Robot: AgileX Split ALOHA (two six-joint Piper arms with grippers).
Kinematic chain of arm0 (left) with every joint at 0, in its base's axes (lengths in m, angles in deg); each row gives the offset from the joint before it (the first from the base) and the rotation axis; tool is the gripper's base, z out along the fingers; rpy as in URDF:
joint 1: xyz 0 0 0.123 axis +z
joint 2: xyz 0 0 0 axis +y
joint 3: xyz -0.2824 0 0.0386 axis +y
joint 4: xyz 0.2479 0 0.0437 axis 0.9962 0 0.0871
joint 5: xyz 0 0 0 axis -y
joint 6: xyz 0.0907 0 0.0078 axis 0.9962 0 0.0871
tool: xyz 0 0 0 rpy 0 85 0
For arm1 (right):
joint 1: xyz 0 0 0.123 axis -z
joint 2: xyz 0 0 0 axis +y
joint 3: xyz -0.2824 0 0.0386 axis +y
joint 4: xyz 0.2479 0 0.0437 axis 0.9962 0 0.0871
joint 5: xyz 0 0 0 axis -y
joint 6: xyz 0.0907 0 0.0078 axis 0.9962 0 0.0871
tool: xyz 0 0 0 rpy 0 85 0
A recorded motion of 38 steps. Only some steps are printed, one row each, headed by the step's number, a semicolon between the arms.
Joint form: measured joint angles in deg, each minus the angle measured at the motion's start. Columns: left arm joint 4, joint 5, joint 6, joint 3, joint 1, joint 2; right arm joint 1, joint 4, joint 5, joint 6, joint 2, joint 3.
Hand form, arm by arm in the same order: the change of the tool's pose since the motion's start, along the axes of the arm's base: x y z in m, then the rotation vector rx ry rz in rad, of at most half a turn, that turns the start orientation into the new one. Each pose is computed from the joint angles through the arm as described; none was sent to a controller.
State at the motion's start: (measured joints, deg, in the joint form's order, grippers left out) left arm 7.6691 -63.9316 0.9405 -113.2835 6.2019 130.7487; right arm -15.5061 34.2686 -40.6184 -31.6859 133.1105 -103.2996
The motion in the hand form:
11: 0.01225 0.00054 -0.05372 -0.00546 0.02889 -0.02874; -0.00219 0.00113 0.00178 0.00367 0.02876 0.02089
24: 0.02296 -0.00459 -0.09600 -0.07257 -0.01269 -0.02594; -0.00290 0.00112 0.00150 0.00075 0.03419 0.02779
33: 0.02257 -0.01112 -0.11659 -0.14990 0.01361 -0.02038; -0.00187 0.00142 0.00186 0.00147 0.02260 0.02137
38: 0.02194 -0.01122 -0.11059 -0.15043 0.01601 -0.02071; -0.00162 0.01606 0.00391 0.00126 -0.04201 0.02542
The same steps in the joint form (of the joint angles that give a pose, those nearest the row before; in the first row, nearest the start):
11: -0.21 4.98 1.11 0.05 0.00 6.43; 0.00 0.00 -2.53 0.12 0.00 -0.60
24: -4.57 12.01 1.90 0.05 0.00 11.48; 0.00 -0.15 -2.99 0.00 0.00 -0.60
33: -9.73 12.32 3.91 0.05 0.00 13.82; -0.06 -0.10 -2.21 0.00 0.00 -0.60
38: -9.73 11.43 3.91 -0.01 0.00 13.14; -1.94 0.13 1.82 -0.63 0.00 -0.60

